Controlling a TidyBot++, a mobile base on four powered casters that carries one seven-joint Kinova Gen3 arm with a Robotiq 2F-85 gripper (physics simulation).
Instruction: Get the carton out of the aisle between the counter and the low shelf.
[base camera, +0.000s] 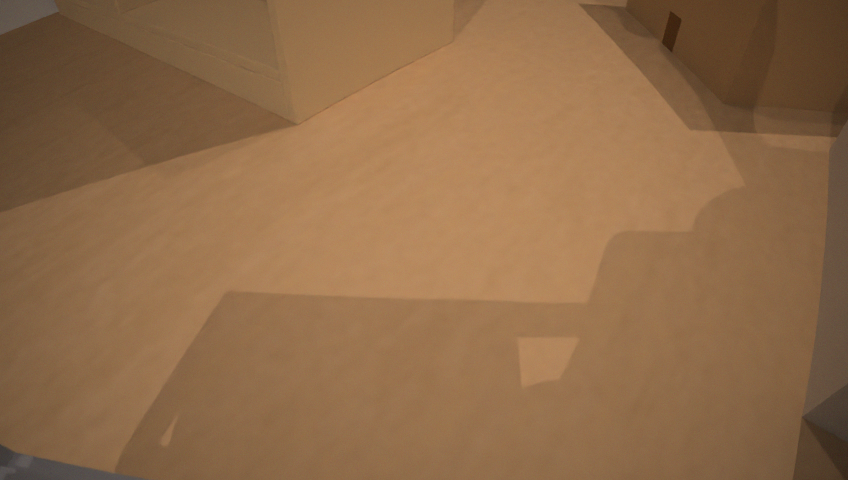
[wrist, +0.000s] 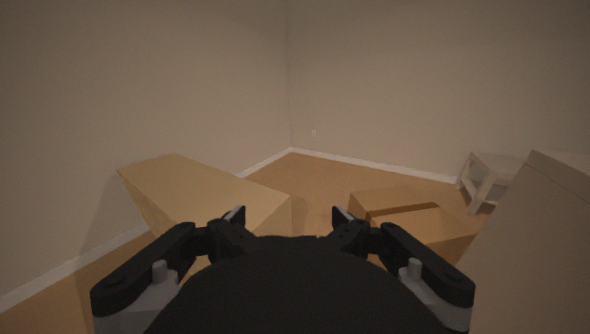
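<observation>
The carton is a brown cardboard box with a darker tape strip; it stands on the floor at the upper right of the base camera view and right of centre in the wrist view. The low shelf is pale wood, at the upper left of the base camera view and left of centre in the wrist view. The counter is grey-beige, at the right edge in both views. My gripper is open with no object between its fingertips, above and short of the carton. Its fingers and body hide part of the shelf and carton.
A small whitish table stands by the right wall beyond the carton in the wrist view. Two walls meet in a corner behind the shelf and carton. A stretch of floor runs between the shelf and the carton.
</observation>
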